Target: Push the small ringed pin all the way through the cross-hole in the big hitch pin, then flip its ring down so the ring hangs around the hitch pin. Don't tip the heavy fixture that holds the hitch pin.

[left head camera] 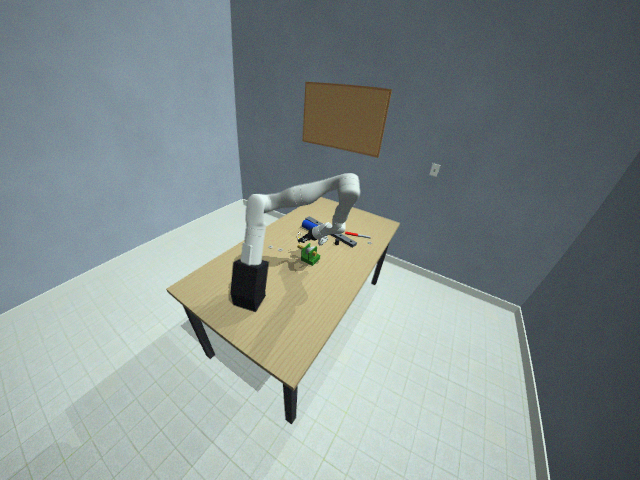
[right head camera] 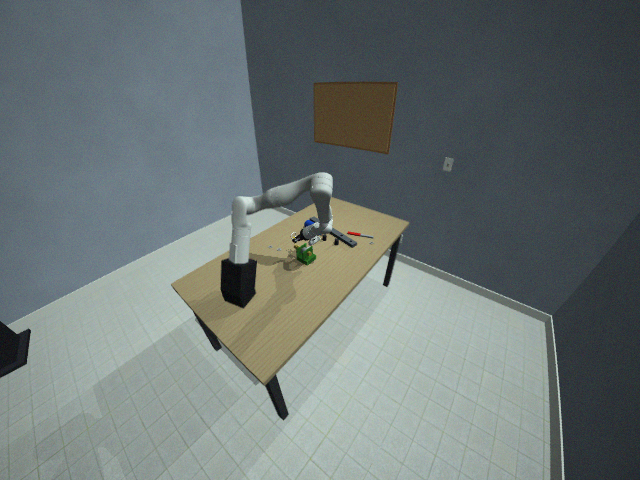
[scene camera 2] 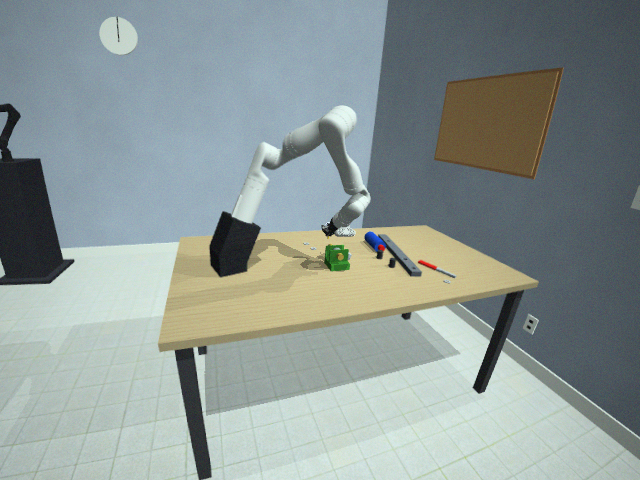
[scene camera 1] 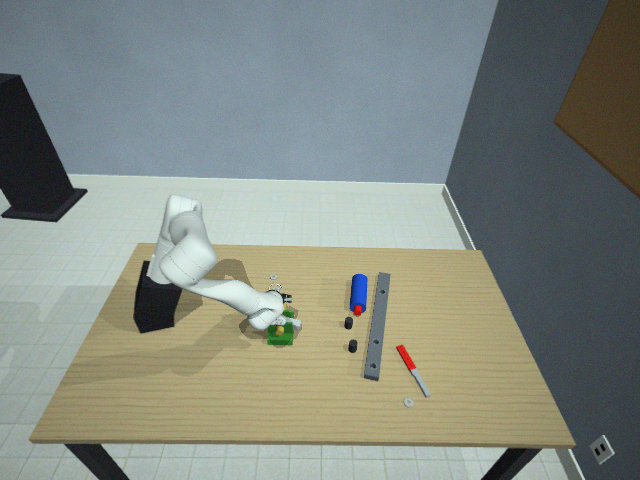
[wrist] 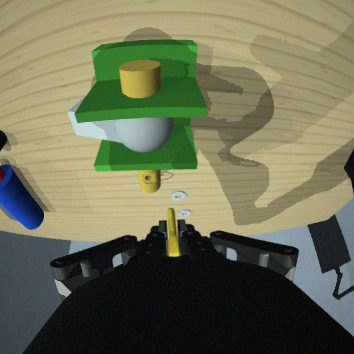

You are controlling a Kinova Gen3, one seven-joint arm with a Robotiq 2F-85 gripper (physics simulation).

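Places are measured from the arm's base along level axes (x ahead, y left, z up), in millimetres.
Pixels of known places: gripper, fingertip midpoint: (left head camera: pixel 298 240) (right head camera: pixel 293 240) (scene camera 2: pixel 328 234) (wrist: pixel 171 229); arm's base, origin of the base link: (left head camera: pixel 251 261) (right head camera: pixel 239 260) (scene camera 2: pixel 241 219) (scene camera 1: pixel 162 274).
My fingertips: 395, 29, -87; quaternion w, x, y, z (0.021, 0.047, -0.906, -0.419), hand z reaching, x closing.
For each thing: its middle in the pictures, then the offset to it from my fingertips, as dx, dy, dz. "pt": a spot on its surface instead.
- green fixture, body centre: (wrist: pixel 132 124) (scene camera 1: pixel 284 321) (scene camera 2: pixel 337 255) (left head camera: pixel 308 251) (right head camera: pixel 304 251) +40, -53, -84
- brass hitch pin, body centre: (wrist: pixel 149 179) +22, +11, -66
- yellow ringed pin, body centre: (wrist: pixel 173 250) -1, -2, +20
- thin ring, body centre: (wrist: pixel 177 195) (scene camera 1: pixel 276 289) -30, +136, -126
- grey-white part with a ball, surface spot: (wrist: pixel 145 134) pt +24, -73, -42
- blue cylinder, body centre: (wrist: pixel 14 196) (scene camera 1: pixel 358 295) (scene camera 2: pixel 375 242) (left head camera: pixel 313 227) +314, +119, -95
- grey bar, body centre: (scene camera 1: pixel 378 319) (scene camera 2: pixel 396 252) (right head camera: pixel 331 230) (left head camera: pixel 329 230) +395, +20, -115
- red-handled tool, body centre: (scene camera 1: pixel 413 369) (scene camera 2: pixel 436 268) +510, -177, -122
The green fixture (wrist: pixel 150 102) (scene camera 1: pixel 280 339) (scene camera 2: pixel 338 264) (left head camera: pixel 310 256) (right head camera: pixel 306 256) stands upright on the table. It holds the brass hitch pin (wrist: pixel 149 182), whose end with the small dark cross-hole sticks out of the fixture's near plate in the wrist view; its thick head (wrist: pixel 140 79) shows on the far plate. My gripper (wrist: pixel 171 229) (scene camera 2: pixel 328 231) is shut on the yellow ringed pin (wrist: pixel 172 237), whose tip points toward the hitch pin's end, a little to its right in the wrist view. The pin is apart from the hole and above the table. Its ring is hidden in the wrist view; a thin ring (scene camera 1: pixel 275 286) shows beside the gripper in scene camera 1.
A grey-white part with a ball (wrist: pixel 145 134) sits between the fixture's plates. Two washers (wrist: pixel 178 195) (wrist: pixel 184 213) lie near the hitch pin's end. A blue cylinder (scene camera 1: pixel 358 292), two black pegs (scene camera 1: pixel 348 322) (scene camera 1: pixel 353 346), a grey bar (scene camera 1: pixel 378 320) and a red-handled tool (scene camera 1: pixel 406 356) lie farther off.
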